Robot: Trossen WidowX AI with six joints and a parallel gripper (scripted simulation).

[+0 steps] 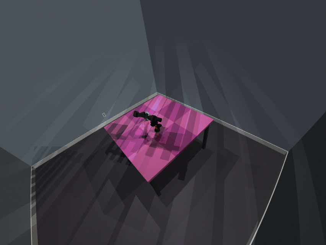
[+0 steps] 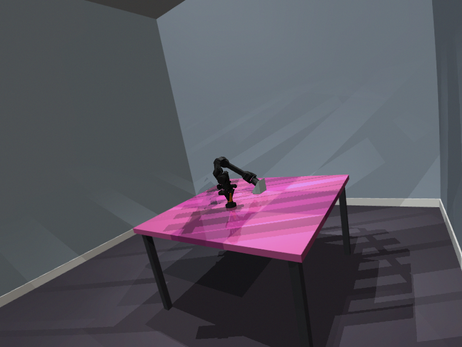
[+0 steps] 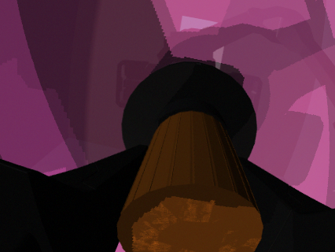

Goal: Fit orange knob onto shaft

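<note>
Now: the orange knob 30 mm above my gripper tip. Also, from my gripper tip: round black pedestal 20 mm below.
</note>
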